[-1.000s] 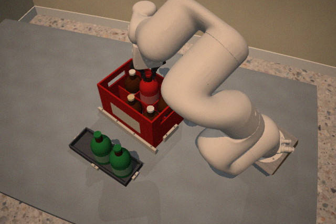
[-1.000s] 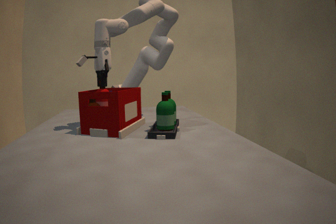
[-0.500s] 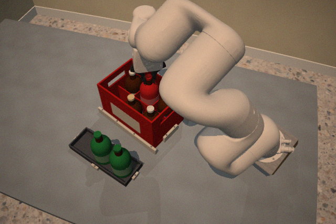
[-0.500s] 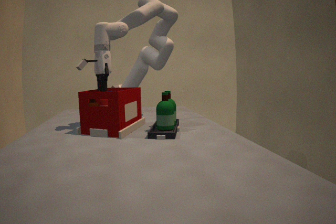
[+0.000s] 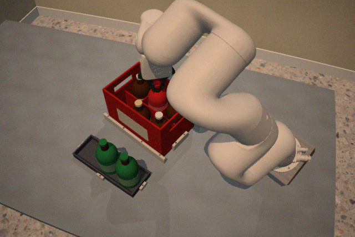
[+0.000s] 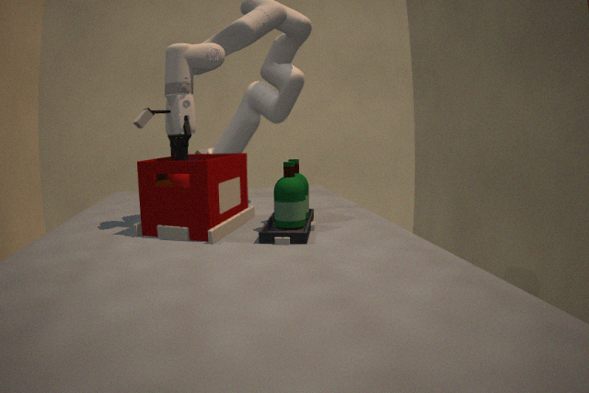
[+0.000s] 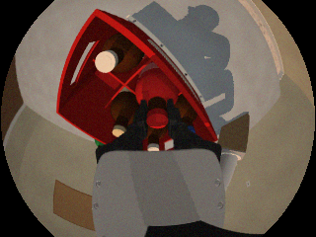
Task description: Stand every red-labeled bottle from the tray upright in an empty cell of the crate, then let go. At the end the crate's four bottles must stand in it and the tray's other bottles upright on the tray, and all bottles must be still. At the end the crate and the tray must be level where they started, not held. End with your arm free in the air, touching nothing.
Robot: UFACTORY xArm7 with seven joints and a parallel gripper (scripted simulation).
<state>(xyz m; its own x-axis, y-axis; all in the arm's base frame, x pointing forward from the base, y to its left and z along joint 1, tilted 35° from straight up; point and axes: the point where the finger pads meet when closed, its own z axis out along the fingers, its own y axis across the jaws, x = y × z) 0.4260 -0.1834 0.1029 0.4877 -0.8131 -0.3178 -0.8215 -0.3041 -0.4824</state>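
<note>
My gripper is now 7 cm above the red-labeled bottle. Also, from my hand: tray 27 cm to the left, 17 cm below, 8 cm ahead; then crate 10 cm below, 4 cm to the left, 2 cm ahead.
</note>
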